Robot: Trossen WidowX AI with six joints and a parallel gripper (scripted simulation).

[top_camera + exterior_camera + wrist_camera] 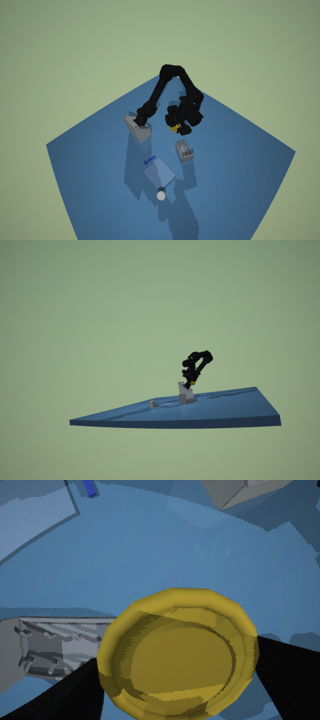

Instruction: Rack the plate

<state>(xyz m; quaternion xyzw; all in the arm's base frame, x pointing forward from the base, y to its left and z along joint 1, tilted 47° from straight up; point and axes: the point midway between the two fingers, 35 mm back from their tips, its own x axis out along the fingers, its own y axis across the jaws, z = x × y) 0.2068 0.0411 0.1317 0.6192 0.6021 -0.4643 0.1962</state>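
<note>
Right now the grey dish rack is 120 mm below my gripper tip, 100 mm ahead of it and 20 mm to the right of it. Also, from my gripper tip: pale blue mat 230 mm to the right, 140 mm below, 100 mm ahead; yellow plate 10 mm above; blue spoon 220 mm to the right, 140 mm below, 10 mm behind.
</note>
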